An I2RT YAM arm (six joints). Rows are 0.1 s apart.
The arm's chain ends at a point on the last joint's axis. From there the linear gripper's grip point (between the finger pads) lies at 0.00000 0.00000 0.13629 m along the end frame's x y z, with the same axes.
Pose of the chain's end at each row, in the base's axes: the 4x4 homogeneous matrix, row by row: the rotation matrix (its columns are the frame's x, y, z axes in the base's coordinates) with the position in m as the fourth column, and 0 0 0 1 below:
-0.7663, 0.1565, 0.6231, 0.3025; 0.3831, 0.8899, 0.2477, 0.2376; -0.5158, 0.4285, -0.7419, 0.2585; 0, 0, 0, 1
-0.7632, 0.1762, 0.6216, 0.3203; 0.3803, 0.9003, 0.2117, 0.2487; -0.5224, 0.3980, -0.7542, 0.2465; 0, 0, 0, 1
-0.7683, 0.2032, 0.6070, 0.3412; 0.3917, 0.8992, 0.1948, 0.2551; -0.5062, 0.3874, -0.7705, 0.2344; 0, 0, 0, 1
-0.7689, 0.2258, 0.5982, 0.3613; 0.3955, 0.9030, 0.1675, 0.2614; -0.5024, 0.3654, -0.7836, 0.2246; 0, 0, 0, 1
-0.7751, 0.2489, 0.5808, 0.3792; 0.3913, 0.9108, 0.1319, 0.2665; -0.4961, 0.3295, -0.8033, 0.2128; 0, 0, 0, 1
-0.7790, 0.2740, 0.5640, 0.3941; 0.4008, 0.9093, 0.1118, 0.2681; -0.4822, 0.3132, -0.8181, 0.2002; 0, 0, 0, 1
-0.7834, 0.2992, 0.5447, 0.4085; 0.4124, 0.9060, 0.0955, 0.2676; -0.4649, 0.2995, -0.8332, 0.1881; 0, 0, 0, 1
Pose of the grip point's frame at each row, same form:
-0.7663, 0.1565, 0.6231, 0.3874; 0.3831, 0.8899, 0.2477, 0.2714; -0.5158, 0.4285, -0.7419, 0.1574; 0, 0, 0, 1
-0.7632, 0.1762, 0.6216, 0.4050; 0.3803, 0.9003, 0.2117, 0.2776; -0.5224, 0.3980, -0.7542, 0.1437; 0, 0, 0, 1
-0.7683, 0.2032, 0.6070, 0.4239; 0.3917, 0.8992, 0.1948, 0.2816; -0.5062, 0.3874, -0.7705, 0.1294; 0, 0, 0, 1
-0.7689, 0.2258, 0.5982, 0.4428; 0.3955, 0.9030, 0.1675, 0.2842; -0.5024, 0.3654, -0.7836, 0.1178; 0, 0, 0, 1
-0.7751, 0.2489, 0.5808, 0.4584; 0.3913, 0.9108, 0.1319, 0.2845; -0.4961, 0.3295, -0.8033, 0.1033; 0, 0, 0, 1
-0.7790, 0.2740, 0.5640, 0.4710; 0.4008, 0.9093, 0.1118, 0.2833; -0.4822, 0.3132, -0.8181, 0.0887; 0, 0, 0, 1
-0.7834, 0.2992, 0.5447, 0.4827; 0.4124, 0.9060, 0.0955, 0.2806; -0.4649, 0.2995, -0.8332, 0.0745; 0, 0, 0, 1

